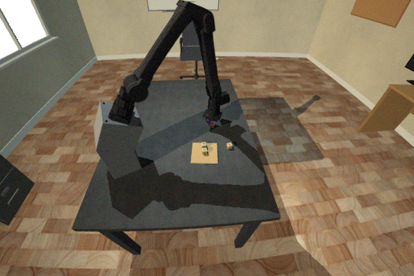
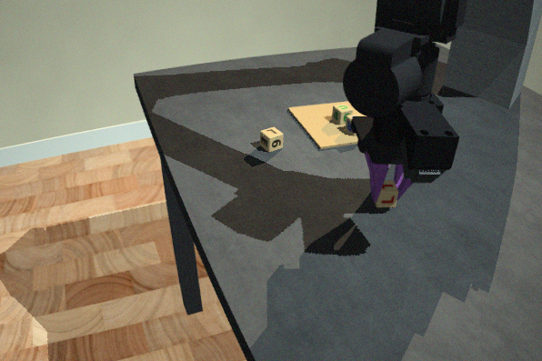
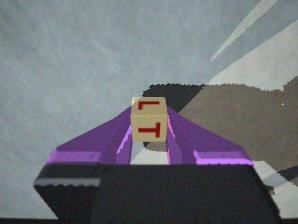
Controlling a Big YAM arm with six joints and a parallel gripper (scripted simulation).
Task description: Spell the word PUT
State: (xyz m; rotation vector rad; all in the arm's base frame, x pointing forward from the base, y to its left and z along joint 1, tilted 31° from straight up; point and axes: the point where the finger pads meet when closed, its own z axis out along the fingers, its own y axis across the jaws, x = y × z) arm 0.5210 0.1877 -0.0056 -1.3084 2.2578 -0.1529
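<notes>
The T block lies right at my hand. The rest, counted from my hand: mat (20 cm to the right, 8 cm behind, 1 cm below).
</notes>
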